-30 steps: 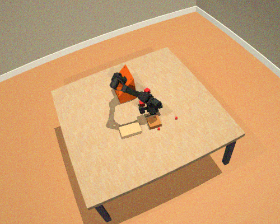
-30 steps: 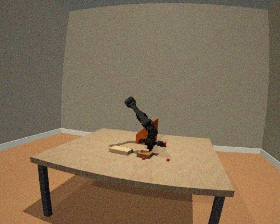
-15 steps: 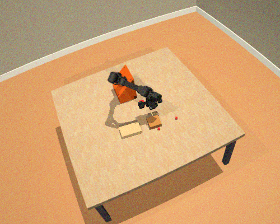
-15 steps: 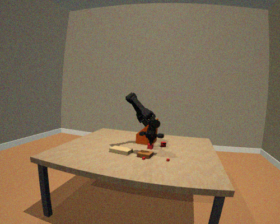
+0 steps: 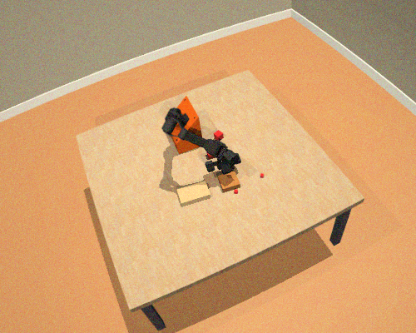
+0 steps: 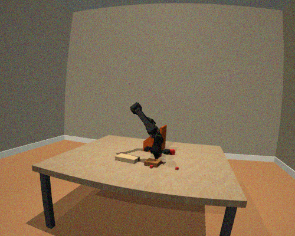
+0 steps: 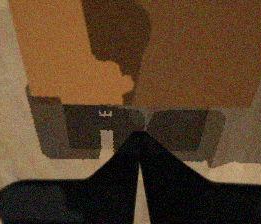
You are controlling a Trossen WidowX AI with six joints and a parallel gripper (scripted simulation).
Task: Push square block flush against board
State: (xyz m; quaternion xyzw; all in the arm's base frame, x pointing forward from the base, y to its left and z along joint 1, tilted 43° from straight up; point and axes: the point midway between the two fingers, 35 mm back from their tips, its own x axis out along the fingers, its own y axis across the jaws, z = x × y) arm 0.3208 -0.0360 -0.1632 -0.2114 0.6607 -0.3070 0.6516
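My gripper tip is 8 cm short of the square block, 1 cm to the left of it and 1 cm below it. From my gripper tip the other things lie so: board (21 cm to the right, 7 cm ahead, 1 cm above).
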